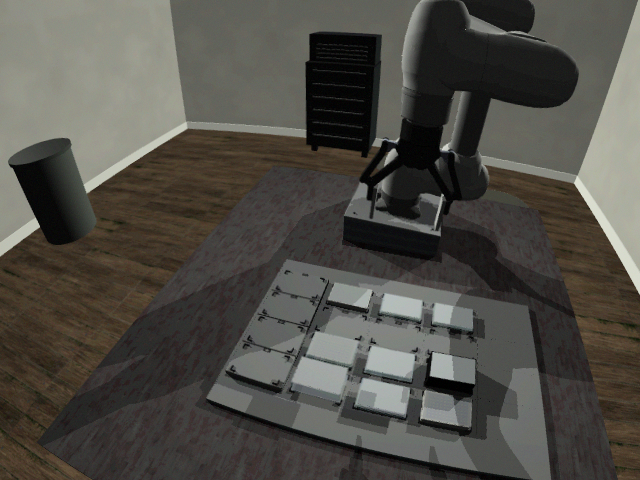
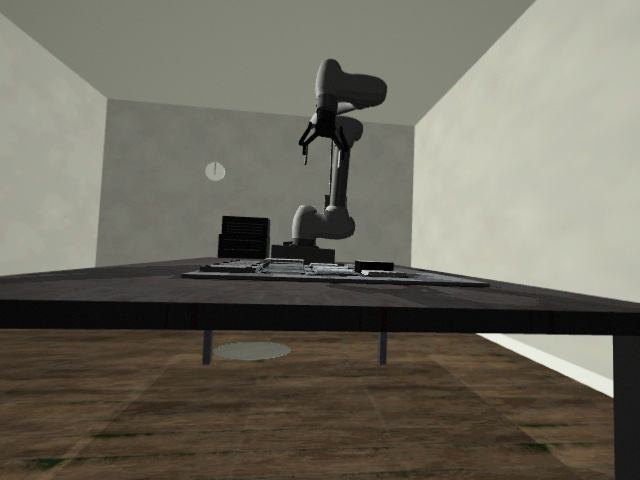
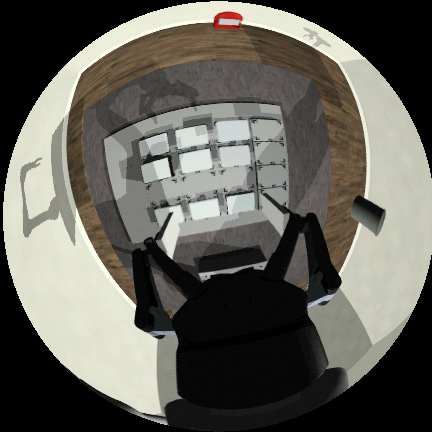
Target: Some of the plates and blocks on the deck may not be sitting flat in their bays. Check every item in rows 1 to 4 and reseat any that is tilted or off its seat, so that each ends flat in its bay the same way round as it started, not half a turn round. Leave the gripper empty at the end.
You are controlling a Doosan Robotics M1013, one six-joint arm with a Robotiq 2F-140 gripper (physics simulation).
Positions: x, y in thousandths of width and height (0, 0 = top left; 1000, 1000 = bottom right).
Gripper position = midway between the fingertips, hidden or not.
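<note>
Black-sided block (image 1: 696, 774), textured white plate (image 1: 688, 853) visible. Gripper (image 1: 632, 461) visible, same gripper at (image 2: 504, 345) and (image 3: 506, 490).
</note>
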